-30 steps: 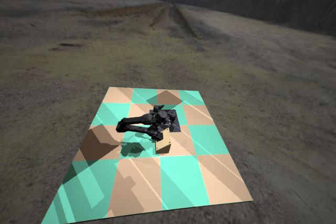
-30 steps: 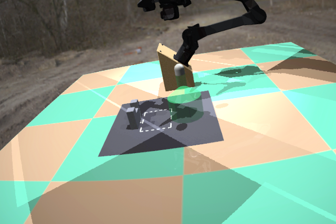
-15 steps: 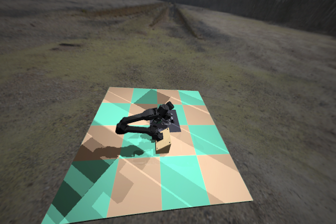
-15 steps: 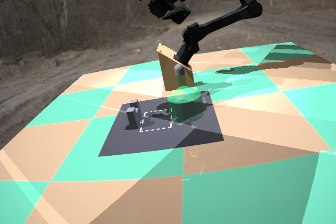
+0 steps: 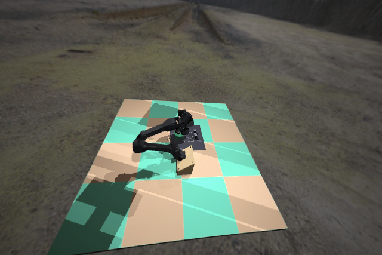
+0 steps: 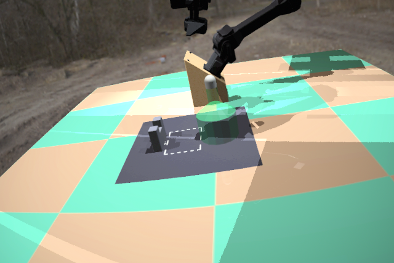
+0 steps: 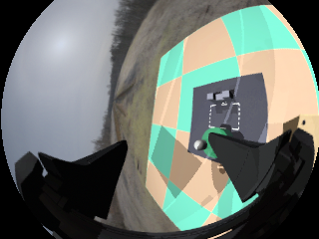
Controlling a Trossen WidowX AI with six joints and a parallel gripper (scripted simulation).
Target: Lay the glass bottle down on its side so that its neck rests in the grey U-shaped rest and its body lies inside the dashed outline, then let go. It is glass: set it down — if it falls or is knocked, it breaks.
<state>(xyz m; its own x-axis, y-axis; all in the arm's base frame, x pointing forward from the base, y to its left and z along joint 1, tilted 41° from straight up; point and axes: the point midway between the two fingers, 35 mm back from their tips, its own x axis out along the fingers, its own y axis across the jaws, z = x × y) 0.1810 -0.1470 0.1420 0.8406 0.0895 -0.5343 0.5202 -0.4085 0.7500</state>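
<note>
Now: the green glass bottle 200 mm below my gripper tip, 60 mm ahead of it and 30 mm to the left of it. Also, from my gripper tip: dark mat 290 mm below, 60 mm ahead, 50 mm to the right.
</note>
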